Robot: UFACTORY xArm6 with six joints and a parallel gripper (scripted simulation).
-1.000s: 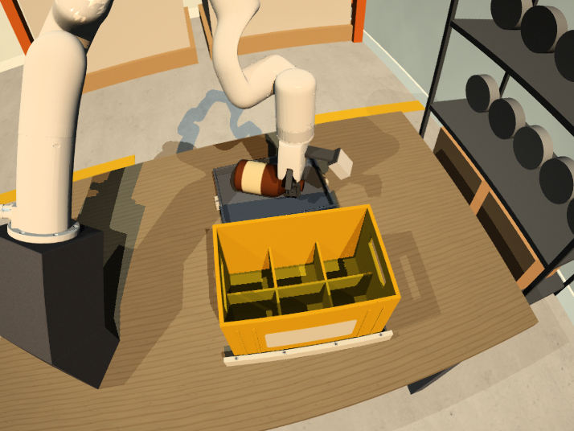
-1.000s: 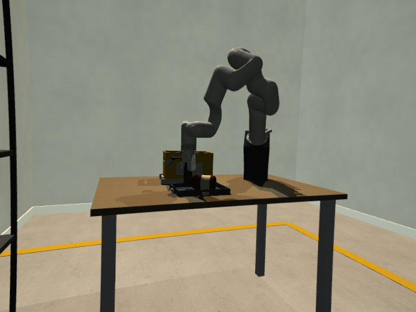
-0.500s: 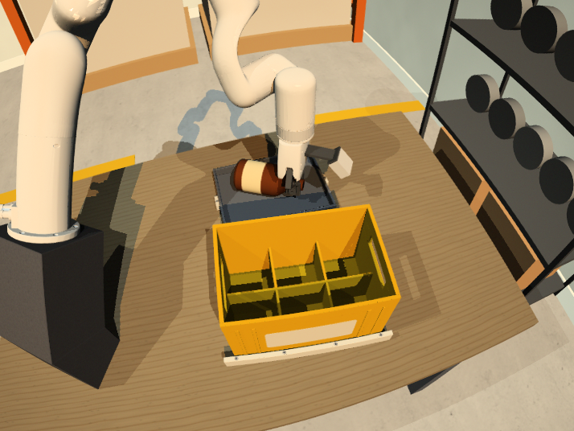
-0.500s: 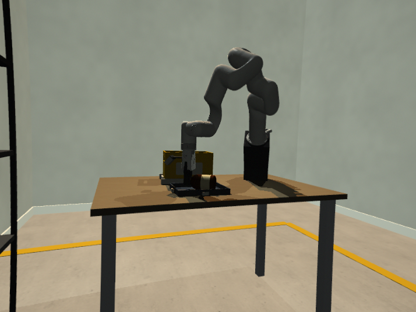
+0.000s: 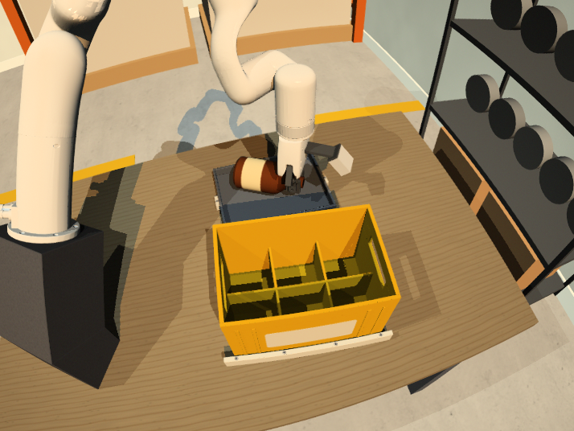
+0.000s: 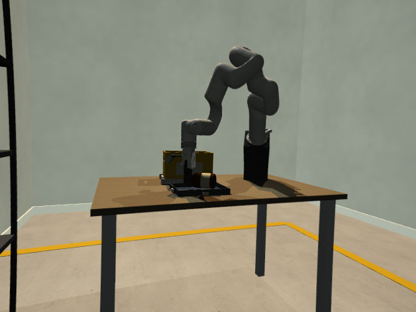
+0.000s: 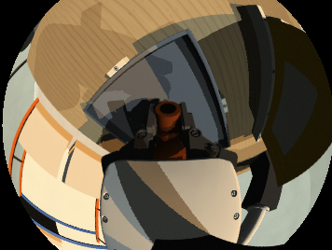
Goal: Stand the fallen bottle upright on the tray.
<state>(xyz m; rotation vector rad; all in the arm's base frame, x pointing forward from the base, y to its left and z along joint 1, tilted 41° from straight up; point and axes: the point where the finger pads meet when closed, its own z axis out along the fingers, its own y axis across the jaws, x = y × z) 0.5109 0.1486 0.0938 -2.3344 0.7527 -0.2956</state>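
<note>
Right now my hand is 50 mm past the brown bottle and 30 mm to the right of it. From my hand the other things lie so: dark grey tray: 50 mm behind, 20 mm to the left, 40 mm below; yellow crate: 60 mm behind, 270 mm to the right, 30 mm above.
</note>
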